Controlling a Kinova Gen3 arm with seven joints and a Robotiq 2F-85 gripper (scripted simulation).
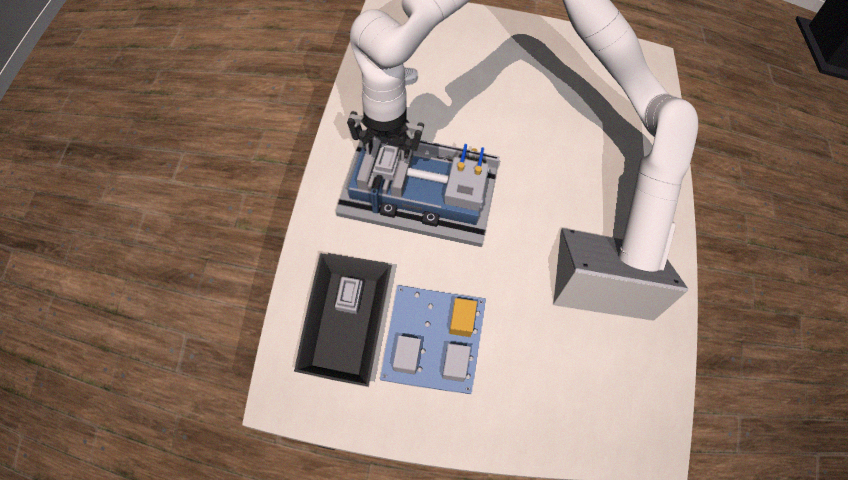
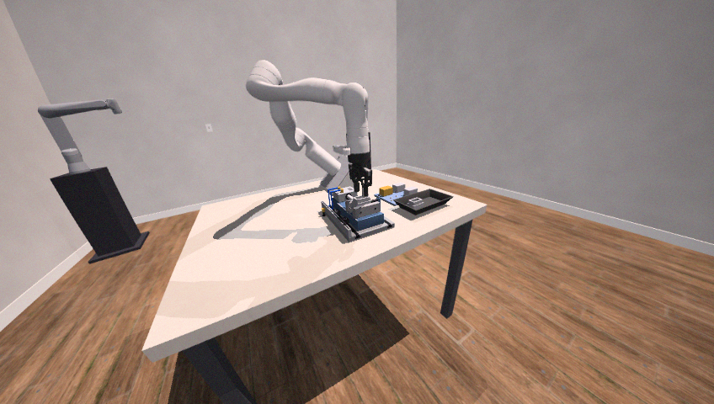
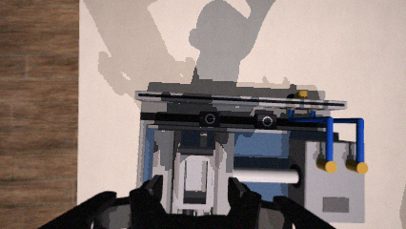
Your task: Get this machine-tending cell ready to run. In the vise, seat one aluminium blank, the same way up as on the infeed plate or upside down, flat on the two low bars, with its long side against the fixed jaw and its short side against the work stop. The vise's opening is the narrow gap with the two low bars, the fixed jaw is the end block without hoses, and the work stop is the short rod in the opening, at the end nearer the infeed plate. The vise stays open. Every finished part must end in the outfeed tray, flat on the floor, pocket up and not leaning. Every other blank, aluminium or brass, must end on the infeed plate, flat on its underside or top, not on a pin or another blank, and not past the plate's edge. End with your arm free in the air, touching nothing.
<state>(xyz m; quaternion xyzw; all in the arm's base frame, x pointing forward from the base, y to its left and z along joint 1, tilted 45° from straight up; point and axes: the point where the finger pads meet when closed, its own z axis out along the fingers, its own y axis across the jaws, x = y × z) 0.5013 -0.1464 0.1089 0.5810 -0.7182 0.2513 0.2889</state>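
Right now my hand is 8 cm past the white rod, 1 cm to the right of it and 6 cm above it. Also, from my hand: hose block: 16 cm behind, 3 cm to the left, 6 cm below; blue vise: 6 cm behind, 1 cm to the left, 10 cm below; brass blank: 16 cm behind, 28 cm to the left, 11 cm below.
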